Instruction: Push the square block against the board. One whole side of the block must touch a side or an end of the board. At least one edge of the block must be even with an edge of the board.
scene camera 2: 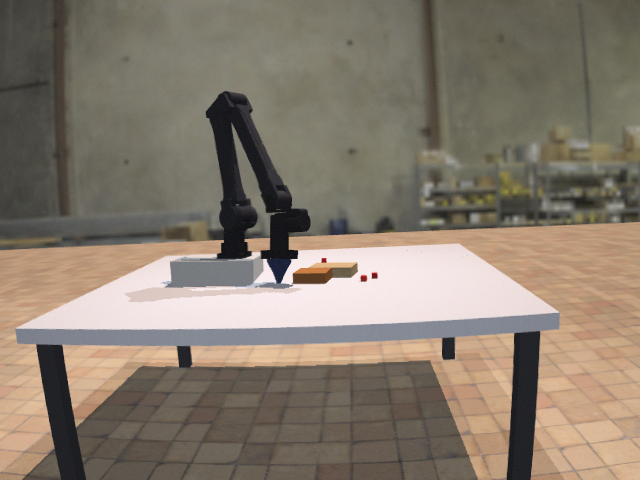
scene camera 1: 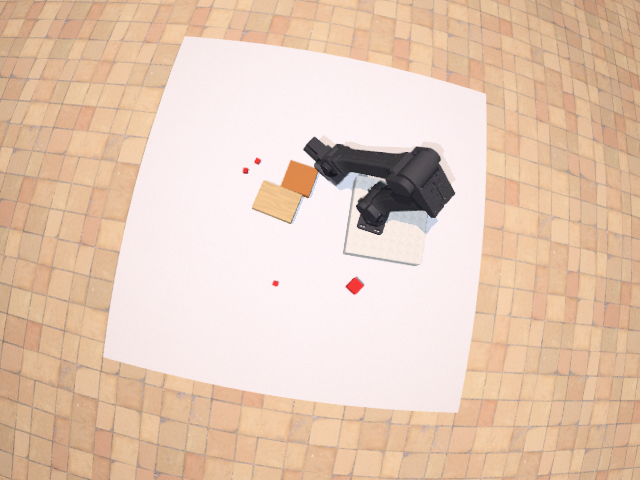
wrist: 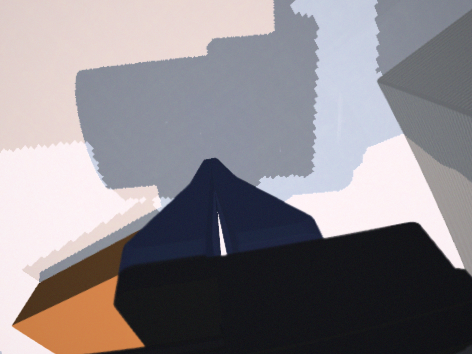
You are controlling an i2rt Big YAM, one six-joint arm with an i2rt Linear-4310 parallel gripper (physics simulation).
My gripper is shut and holds nothing. Also in view: an orange square block.
